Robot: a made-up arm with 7 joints. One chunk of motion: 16 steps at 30 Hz.
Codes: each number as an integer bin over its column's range. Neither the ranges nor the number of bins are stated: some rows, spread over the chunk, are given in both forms.
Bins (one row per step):
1: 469 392 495 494 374 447 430
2: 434 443 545 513 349 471 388
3: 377 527 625 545 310 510 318
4: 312 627 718 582 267 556 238
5: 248 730 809 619 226 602 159
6: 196 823 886 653 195 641 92
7: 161 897 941 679 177 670 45
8: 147 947 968 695 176 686 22
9: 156 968 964 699 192 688 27
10: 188 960 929 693 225 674 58
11: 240 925 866 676 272 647 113
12: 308 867 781 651 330 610 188
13: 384 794 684 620 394 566 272
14: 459 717 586 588 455 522 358
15: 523 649 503 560 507 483 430
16: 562 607 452 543 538 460 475
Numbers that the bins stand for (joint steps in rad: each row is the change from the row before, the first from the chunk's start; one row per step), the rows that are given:
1: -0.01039 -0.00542 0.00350 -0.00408 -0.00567 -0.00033 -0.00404
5: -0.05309 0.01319 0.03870 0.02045 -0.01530 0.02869 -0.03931
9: -0.07086 0.02629 0.05608 0.03614 -0.01751 0.04478 -0.05649
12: -0.04150 0.02073 0.03556 0.02672 -0.00853 0.03018 -0.03554
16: 0.00757 0.00642 -0.00133 0.00553 0.00501 0.00211 0.00181
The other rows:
2: -0.01715 -0.00261 0.00910 -0.00035 -0.00729 0.00417 -0.00951
3: -0.02817 0.00201 0.01807 0.00593 -0.00983 0.01147 -0.01862
4: -0.04072 0.00752 0.02850 0.01319 -0.01263 0.02008 -0.02903
6: -0.06313 0.01831 0.04733 0.02712 -0.01731 0.03599 -0.04803
7: -0.06990 0.02238 0.05350 0.03222 -0.01848 0.04142 -0.05414
8: -0.07260 0.02514 0.05652 0.03536 -0.01855 0.04441 -0.05714
10: -0.06468 0.02585 0.05215 0.03496 -0.01536 0.04216 -0.05245
11: -0.05463 0.02393 0.04509 0.03163 -0.01230 0.03711 -0.04530
13: -0.02681 0.01671 0.02468 0.02064 -0.00436 0.02195 -0.02460
14: -0.01232 0.01247 0.01370 0.01436 -0.00040 0.01371 -0.01341
15: 0.00004 0.00873 0.00439 0.00887 0.00299 0.00641 -0.00404

